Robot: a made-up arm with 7 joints.
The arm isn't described. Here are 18 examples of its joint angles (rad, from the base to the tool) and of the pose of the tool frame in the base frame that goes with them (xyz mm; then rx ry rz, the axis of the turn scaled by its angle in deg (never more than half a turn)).
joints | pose
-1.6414 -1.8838 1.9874 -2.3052 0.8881 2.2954 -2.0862 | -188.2 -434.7 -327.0 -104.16 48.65 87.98
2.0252 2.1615 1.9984 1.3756 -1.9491 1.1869 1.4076 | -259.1 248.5 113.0 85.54 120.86 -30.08
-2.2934 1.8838 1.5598 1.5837 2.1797 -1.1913 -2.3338 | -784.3 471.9 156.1 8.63 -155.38 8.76
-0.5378 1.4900 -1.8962 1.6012 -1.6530 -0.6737 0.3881 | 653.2 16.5 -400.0 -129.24 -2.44 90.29
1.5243 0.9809 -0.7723 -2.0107 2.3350 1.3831 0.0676 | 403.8 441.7 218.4 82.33 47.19 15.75
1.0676 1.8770 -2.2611 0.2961 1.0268 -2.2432 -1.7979 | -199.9 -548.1 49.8 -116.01 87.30 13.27
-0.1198 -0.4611 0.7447 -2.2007 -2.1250 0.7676 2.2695 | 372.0 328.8 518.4 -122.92 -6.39 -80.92
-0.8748 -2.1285 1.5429 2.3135 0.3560 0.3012 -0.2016 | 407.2 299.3 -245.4 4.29 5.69 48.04
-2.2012 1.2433 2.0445 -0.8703 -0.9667 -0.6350 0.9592 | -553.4 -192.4 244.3 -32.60 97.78 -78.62
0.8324 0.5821 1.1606 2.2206 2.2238 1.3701 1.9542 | -44.6 -120.7 478.1 34.39 -98.47 3.77
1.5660 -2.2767 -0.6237 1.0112 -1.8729 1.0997 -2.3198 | 164.7 460.5 604.0 114.53 110.18 62.24
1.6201 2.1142 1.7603 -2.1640 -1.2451 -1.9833 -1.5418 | -455.5 152.7 12.5 -26.40 66.09 85.34
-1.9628 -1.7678 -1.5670 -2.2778 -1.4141 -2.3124 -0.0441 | -503.5 261.1 -357.6 9.13 118.37 2.51
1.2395 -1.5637 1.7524 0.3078 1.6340 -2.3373 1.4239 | -88.9 -13.5 804.1 34.49 -96.05 98.35
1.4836 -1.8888 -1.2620 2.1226 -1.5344 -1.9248 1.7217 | -538.4 51.7 787.3 -31.61 92.62 -146.90
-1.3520 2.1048 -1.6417 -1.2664 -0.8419 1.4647 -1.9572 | -88.1 -413.5 -759.8 4.83 88.57 -114.15
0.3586 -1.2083 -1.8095 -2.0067 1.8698 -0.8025 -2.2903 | 834.4 558.1 747.8 21.97 -1.93 -8.23
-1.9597 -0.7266 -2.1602 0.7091 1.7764 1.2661 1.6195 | -321.8 -113.6 -424.5 78.78 -120.51 -83.47
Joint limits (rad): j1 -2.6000..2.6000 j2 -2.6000..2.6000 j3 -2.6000..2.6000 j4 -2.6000..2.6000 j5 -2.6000..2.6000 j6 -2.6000..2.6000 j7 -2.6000..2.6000
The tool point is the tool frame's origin. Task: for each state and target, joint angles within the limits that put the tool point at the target. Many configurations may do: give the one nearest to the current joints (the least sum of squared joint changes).
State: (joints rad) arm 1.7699 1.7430 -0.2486 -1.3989 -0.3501 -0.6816 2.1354
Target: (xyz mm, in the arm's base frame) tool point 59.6 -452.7 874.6
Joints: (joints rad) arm 1.7449 1.7391 -0.3429 -1.6271 0.3205 -0.4112 2.5131
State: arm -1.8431 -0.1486 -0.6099 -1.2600 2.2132 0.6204 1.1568
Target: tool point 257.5 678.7 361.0
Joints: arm -1.8448 -0.7461 0.0417 -1.6827 2.6000 0.4796 1.3039
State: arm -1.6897 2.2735 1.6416 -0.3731 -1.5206 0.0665 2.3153
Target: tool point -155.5 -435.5 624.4
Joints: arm -2.4895 2.2821 1.4044 -0.2268 -1.8685 0.0969 2.6000
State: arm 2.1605 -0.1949 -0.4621 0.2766 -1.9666 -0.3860 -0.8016
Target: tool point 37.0 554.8 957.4
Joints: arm 2.4265 -0.1042 -0.7587 0.4376 -1.7856 -0.1954 -0.8681
